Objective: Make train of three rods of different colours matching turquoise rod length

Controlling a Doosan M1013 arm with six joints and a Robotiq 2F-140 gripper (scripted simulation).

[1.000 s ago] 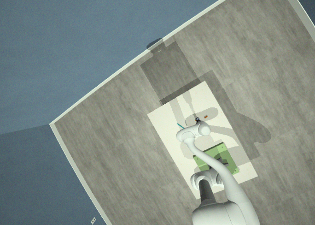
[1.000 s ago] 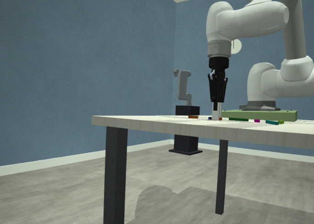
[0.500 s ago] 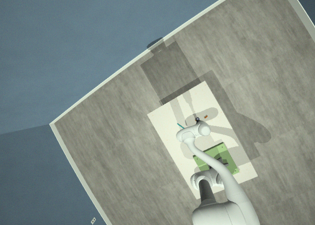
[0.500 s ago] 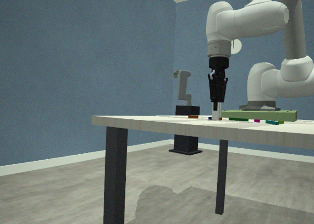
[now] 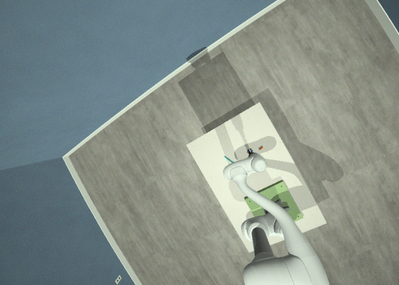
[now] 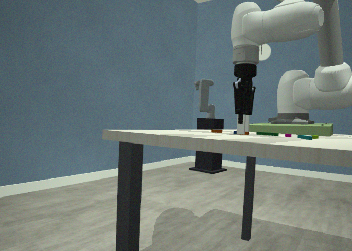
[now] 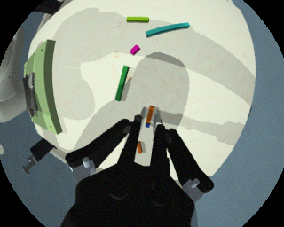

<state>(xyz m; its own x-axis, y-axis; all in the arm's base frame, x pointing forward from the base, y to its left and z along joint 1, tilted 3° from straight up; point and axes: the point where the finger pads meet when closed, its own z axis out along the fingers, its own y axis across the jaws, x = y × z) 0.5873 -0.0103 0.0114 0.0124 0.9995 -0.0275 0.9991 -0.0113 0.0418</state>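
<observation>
The small blue rod lies 3 cm to the right of my hand and 3 cm below it. The rest, counted from my hand: green rod 7 cm behind, 6 cm to the left, 3 cm below; then magenta rod 6 cm behind, 14 cm to the left, 3 cm below; then turquoise rod 20 cm to the left, 3 cm below.
</observation>
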